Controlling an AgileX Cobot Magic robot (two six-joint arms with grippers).
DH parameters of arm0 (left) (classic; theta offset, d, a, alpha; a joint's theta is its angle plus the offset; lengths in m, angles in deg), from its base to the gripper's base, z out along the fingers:
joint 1: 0 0.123 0 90
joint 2: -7.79 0 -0.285 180
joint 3: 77.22 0 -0.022 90
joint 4: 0 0.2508 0 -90
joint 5: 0 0 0.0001 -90
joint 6: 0 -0.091 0 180
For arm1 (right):
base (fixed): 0 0 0 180
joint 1: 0 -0.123 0 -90
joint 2: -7.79 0 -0.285 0
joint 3: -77.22 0 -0.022 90
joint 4: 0 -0.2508 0 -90
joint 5: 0 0 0.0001 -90
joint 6: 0 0.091 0 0
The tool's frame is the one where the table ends.
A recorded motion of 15 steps. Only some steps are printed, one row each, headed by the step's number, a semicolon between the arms.
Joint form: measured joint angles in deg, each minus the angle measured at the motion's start. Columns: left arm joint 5, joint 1, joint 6, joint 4, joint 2, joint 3; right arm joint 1, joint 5, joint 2, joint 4, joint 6, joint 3.
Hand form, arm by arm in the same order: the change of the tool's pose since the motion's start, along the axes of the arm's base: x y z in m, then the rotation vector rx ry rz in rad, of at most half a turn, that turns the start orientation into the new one. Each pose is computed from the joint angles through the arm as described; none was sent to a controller.
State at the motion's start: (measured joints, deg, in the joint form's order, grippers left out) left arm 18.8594 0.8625 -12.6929 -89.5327 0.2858 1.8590; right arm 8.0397 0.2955 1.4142 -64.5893 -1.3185 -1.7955
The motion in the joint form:
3: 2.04 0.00 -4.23 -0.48 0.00 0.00; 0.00 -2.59 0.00 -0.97 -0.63 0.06
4: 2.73 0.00 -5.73 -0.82 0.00 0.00; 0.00 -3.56 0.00 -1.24 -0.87 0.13
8: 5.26 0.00 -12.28 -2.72 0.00 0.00; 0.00 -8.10 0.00 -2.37 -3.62 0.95
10: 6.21 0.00 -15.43 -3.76 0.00 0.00; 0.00 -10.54 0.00 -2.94 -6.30 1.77
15: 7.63 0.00 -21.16 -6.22 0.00 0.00; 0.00 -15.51 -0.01 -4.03 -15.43 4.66
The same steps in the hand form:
3: -0.0011 -0.0031 0.0002 0.0634 -0.0240 -0.0320; 0.0005 0.0037 -0.0014 0.0051 0.0173 0.0414
4: -0.0015 -0.0041 0.0004 0.0828 -0.0333 -0.0428; 0.0006 0.0051 -0.0016 0.0051 0.0229 0.0569
8: -0.0030 -0.0078 0.0015 0.1584 -0.0775 -0.0809; 0.0004 0.0119 0.0005 -0.0277 0.0419 0.1281
10: -0.0037 -0.0091 0.0022 0.1918 -0.1004 -0.0939; -0.0003 0.0156 0.0039 -0.0691 0.0451 0.1654
15: -0.0048 -0.0110 0.0040 0.2420 -0.1444 -0.1105; -0.0036 0.0234 0.0181 -0.2265 0.0260 0.2347

